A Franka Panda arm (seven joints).
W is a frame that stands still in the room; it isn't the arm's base.
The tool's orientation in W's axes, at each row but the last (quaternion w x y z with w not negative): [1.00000 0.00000 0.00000 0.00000]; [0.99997 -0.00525 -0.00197 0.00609]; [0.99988 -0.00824 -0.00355 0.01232]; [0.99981 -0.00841 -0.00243 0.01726]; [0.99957 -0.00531 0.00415 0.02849]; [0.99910 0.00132 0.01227 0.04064]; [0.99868 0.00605 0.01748 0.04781]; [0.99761 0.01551 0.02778 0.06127]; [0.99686 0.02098 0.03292 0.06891]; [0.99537 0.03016 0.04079 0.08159]
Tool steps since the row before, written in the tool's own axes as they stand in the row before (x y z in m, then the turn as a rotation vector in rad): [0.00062 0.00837 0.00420 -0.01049 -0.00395 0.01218]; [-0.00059 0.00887 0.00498 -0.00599 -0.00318 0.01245]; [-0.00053 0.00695 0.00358 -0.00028 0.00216 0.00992]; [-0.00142 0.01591 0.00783 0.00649 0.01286 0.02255]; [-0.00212 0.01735 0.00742 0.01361 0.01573 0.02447]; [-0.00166 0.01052 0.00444 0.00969 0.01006 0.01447]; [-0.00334 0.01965 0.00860 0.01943 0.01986 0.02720]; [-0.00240 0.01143 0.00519 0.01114 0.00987 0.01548]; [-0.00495 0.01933 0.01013 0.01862 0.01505 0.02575]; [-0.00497 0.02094 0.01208 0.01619 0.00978 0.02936]
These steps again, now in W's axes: [0.00062 0.00837 0.00420 -0.01049 -0.00395 0.01218]; [-0.00072 0.00891 0.00488 -0.00600 -0.00312 0.01246]; [-0.00073 0.00699 0.00346 -0.00041 0.00231 0.00988]; [-0.00201 0.01598 0.00755 0.00593 0.01345 0.02236]; [-0.00305 0.01728 0.00726 0.01289 0.01674 0.02419]; [-0.00240 0.01034 0.00452 0.00919 0.01079 0.01427]; [-0.00489 0.01915 0.00898 0.01840 0.02134 0.02679]; [-0.00347 0.01090 0.00570 0.01073 0.01074 0.01519]; [-0.00683 0.01806 0.01131 0.01812 0.01652 0.02520]; [-0.00720 0.01916 0.01379 0.01688 0.01073 0.02863]
